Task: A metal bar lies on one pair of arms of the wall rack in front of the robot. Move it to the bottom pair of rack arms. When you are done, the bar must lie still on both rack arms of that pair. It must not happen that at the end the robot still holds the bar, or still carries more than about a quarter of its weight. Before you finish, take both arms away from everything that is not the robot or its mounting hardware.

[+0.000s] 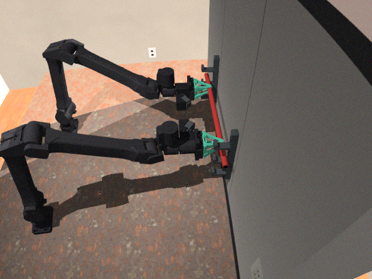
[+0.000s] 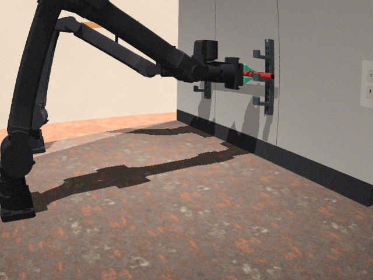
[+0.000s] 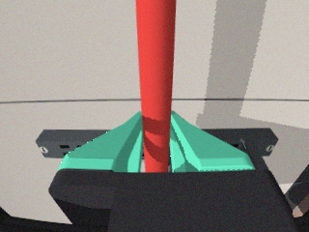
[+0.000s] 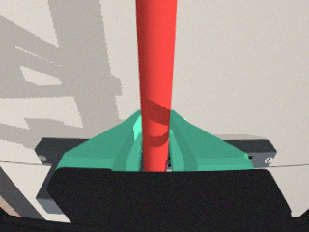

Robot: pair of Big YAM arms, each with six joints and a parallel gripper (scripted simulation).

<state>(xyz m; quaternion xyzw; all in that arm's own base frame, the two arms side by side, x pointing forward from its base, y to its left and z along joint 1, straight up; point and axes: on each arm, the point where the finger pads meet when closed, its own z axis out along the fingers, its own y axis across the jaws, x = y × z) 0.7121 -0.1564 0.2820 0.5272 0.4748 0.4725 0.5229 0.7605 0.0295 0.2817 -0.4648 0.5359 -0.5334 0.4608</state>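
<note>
Now: the red metal bar 10 mm behind my right hand and 150 mm to the left of it. Round my right hand: grey wall: 180 mm ahead, 110 mm to the left, 170 mm above; then dark baseboard: 30 mm ahead, 100 mm to the left, 250 mm below.
The red metal bar is 150 mm to the right of my left hand and 10 mm ahead of it. Also, from my left hand: grey wall: 200 mm ahead, 190 mm to the right, 170 mm above; dark baseboard: 250 mm below, 200 mm to the right, 50 mm ahead.
</note>
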